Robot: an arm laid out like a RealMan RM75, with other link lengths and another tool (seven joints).
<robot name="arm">
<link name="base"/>
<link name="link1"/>
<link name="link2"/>
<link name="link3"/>
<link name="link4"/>
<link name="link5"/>
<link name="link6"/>
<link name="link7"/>
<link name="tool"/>
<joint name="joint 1" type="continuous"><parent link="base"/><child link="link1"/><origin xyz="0.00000 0.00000 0.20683" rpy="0.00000 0.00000 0.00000"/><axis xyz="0 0 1"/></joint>
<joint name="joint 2" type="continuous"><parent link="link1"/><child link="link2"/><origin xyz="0.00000 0.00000 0.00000" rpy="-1.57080 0.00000 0.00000"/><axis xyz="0 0 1"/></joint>
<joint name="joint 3" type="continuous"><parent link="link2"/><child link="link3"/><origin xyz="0.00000 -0.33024 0.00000" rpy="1.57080 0.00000 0.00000"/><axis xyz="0 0 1"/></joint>
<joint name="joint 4" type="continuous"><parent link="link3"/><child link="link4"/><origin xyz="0.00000 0.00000 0.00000" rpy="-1.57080 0.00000 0.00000"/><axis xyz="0 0 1"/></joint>
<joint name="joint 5" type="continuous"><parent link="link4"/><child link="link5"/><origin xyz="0.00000 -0.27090 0.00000" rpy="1.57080 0.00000 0.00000"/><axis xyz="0 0 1"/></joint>
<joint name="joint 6" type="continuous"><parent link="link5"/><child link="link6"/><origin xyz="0.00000 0.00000 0.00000" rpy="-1.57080 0.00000 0.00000"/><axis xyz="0 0 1"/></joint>
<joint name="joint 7" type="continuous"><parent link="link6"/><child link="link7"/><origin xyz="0.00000 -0.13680 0.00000" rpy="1.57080 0.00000 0.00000"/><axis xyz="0 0 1"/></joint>
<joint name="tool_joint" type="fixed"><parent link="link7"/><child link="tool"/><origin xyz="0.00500 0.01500 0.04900" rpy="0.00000 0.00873 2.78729"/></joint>
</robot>
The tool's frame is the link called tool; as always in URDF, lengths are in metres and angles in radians. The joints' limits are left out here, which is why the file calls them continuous.
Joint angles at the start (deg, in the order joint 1, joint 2, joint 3, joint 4, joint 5, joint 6, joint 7): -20.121, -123.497, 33.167, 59.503, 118.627, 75.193, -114.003
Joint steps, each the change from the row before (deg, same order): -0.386, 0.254, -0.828, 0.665, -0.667, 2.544, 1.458; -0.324, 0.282, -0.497, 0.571, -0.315, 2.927, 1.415; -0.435, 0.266, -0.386, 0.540, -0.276, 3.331, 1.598; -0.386, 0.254, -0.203, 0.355, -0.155, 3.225, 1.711; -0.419, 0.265, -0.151, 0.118, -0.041, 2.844, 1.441; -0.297, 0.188, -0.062, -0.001, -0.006, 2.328, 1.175; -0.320, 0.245, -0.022, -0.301, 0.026, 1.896, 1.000; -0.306, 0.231, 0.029, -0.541, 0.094, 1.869, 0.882; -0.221, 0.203, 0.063, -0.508, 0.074, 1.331, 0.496; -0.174, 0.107, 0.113, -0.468, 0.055, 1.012, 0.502; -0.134, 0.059, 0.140, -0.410, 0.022, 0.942, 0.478; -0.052, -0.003, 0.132, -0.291, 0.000, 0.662, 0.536; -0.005, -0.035, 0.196, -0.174, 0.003, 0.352, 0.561; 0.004, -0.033, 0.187, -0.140, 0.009, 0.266, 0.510; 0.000, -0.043, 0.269, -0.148, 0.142, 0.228, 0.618
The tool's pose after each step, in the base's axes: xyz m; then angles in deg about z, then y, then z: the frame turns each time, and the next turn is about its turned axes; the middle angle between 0 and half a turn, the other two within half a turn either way. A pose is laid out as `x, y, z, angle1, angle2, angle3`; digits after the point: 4 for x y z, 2 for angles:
-0.3864, 0.4216, -0.0113, 81.30, 134.35, 0.93
-0.3786, 0.4186, -0.0082, 78.34, 135.41, 0.89
-0.3692, 0.4148, -0.0062, 74.71, 136.84, 0.65
-0.3608, 0.4103, -0.0058, 71.05, 138.46, 0.34
-0.3537, 0.4062, -0.0059, 67.60, 139.99, -0.28
-0.3483, 0.4022, -0.0067, 64.59, 141.29, -1.09
-0.3444, 0.3990, -0.0078, 61.86, 142.41, -2.10
-0.3411, 0.3954, -0.0100, 58.88, 143.61, -3.67
-0.3390, 0.3927, -0.0117, 56.58, 144.47, -5.17
-0.3373, 0.3904, -0.0139, 54.57, 145.14, -6.48
-0.3355, 0.3881, -0.0161, 52.58, 145.72, -7.81
-0.3343, 0.3861, -0.0181, 51.09, 146.11, -8.67
-0.3335, 0.3848, -0.0199, 50.13, 146.40, -9.01
-0.3329, 0.3837, -0.0215, 49.36, 146.65, -9.23
-0.3324, 0.3825, -0.0237, 48.63, 147.07, -9.32

